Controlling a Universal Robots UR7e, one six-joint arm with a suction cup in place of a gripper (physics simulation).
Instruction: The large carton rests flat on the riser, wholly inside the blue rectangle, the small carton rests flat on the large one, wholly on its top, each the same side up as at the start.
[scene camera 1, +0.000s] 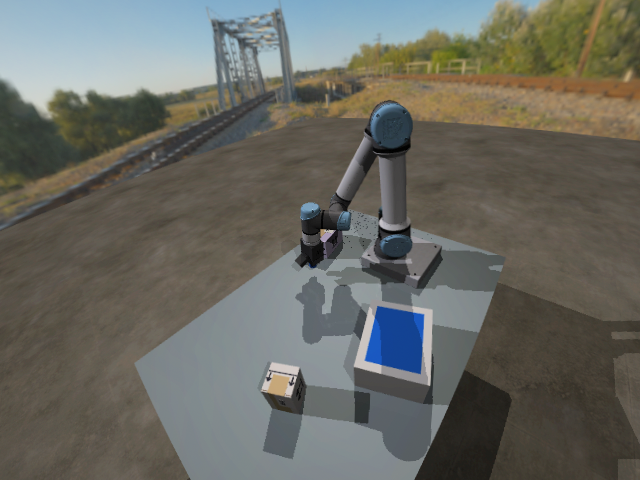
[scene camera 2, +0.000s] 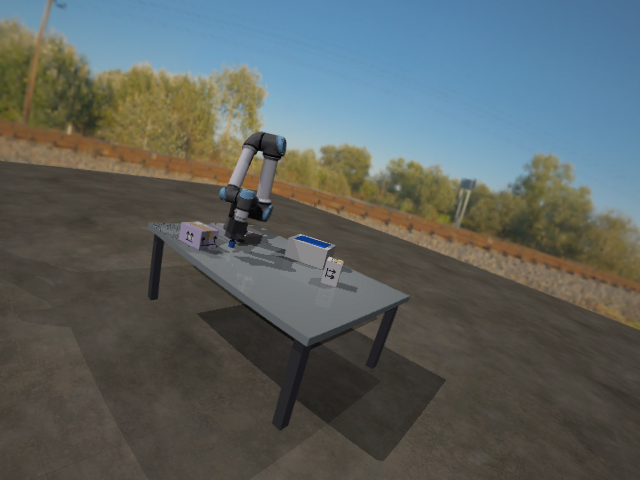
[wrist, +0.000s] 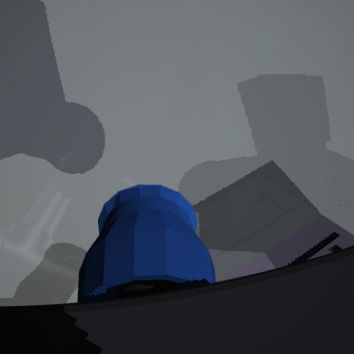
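The large carton, lilac with tan tape (scene camera 1: 332, 244) (scene camera 2: 198, 235) (wrist: 305, 252), stands on the table's far end; the arm partly hides it in scene camera 1. My gripper, a blue suction cup (scene camera 1: 311, 265) (scene camera 2: 231, 244) (wrist: 147, 192), points down beside the carton, low over the table. It is shut on nothing: a gap shows between cup and carton in scene camera 2, and bare table shows past the cup in the wrist view. The small white carton (scene camera 1: 283, 387) (scene camera 2: 332, 272) stands upright on the table. The blue rectangle (scene camera 1: 397, 338) (scene camera 2: 313, 241) on the riser (scene camera 1: 391, 381) (scene camera 2: 308, 253) bears no carton.
The arm's base plate (scene camera 1: 423, 263) stands between the large carton and the riser. The riser is near one long edge of the grey table (scene camera 1: 217, 351) (scene camera 2: 289, 304). The small carton stands apart from the riser, nearer the table's other end.
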